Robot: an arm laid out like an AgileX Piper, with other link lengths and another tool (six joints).
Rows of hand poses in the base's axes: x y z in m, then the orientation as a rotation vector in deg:
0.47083, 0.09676, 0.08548, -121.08, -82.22, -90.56
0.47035, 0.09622, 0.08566, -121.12, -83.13, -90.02
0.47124, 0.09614, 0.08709, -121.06, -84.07, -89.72
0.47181, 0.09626, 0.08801, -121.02, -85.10, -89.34
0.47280, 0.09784, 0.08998, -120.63, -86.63, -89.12
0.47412, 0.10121, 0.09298, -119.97, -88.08, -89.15
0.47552, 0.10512, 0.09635, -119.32, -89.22, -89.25
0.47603, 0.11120, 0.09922, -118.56, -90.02, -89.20
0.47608, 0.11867, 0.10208, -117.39, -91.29, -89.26
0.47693, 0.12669, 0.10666, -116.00, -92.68, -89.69
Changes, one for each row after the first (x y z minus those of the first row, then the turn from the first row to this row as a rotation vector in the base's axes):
-0.00048, -0.00054, 0.00018, -0.61, 0.14, 0.34
0.00041, -0.00062, 0.00161, -1.20, 0.10, 0.68
0.00098, -0.00050, 0.00253, -1.87, 0.09, 1.05
0.00197, 0.00108, 0.00450, -2.70, -0.19, 1.70
0.00329, 0.00445, 0.00750, -3.35, -0.63, 2.43
0.00469, 0.00836, 0.01087, -3.81, -1.03, 3.06
0.00520, 0.01444, 0.01374, -3.98, -1.25, 3.74
0.00525, 0.02191, 0.01660, -4.28, -1.70, 4.75
0.00610, 0.02993, 0.02118, -4.58, -2.45, 5.80

